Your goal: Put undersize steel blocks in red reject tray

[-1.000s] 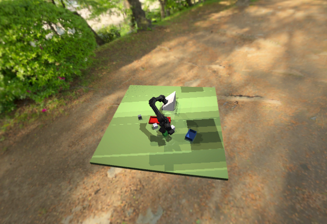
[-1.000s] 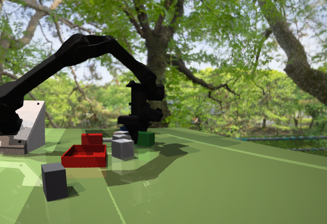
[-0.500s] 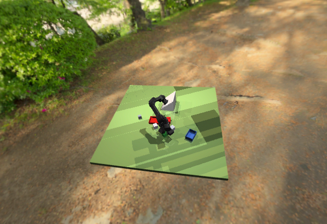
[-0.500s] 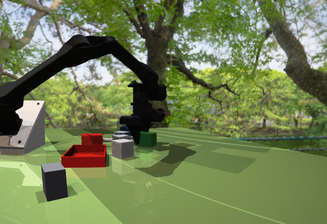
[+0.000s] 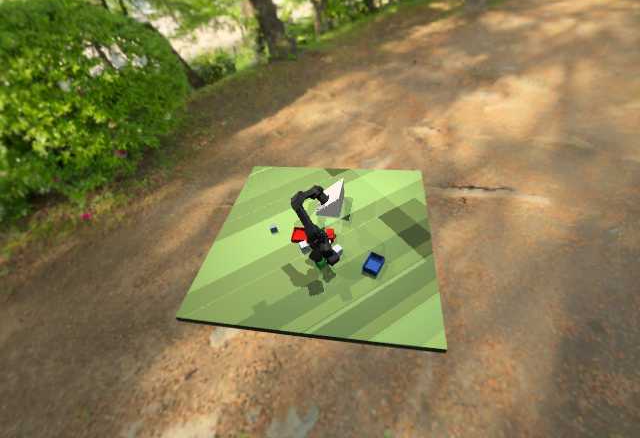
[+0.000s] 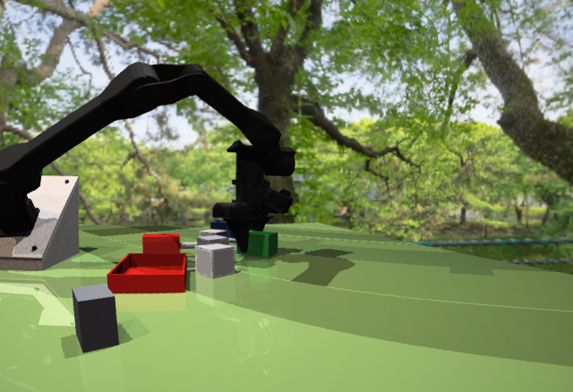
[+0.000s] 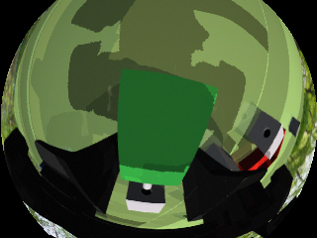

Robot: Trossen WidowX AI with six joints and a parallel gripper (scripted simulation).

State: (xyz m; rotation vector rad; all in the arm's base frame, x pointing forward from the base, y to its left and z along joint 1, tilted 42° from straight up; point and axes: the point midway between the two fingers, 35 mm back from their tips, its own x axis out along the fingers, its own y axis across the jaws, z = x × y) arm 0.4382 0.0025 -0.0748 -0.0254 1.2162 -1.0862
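My gripper tip is now 150 mm past the red block, 10 mm to the right of it and 10 mm below it. From my gripper tip the other things lie so: green GO gauge (20 mm above, 10 mm to the left, 10 mm behind); blue tray (270 mm to the left); red reject tray (180 mm behind, 150 mm to the right).
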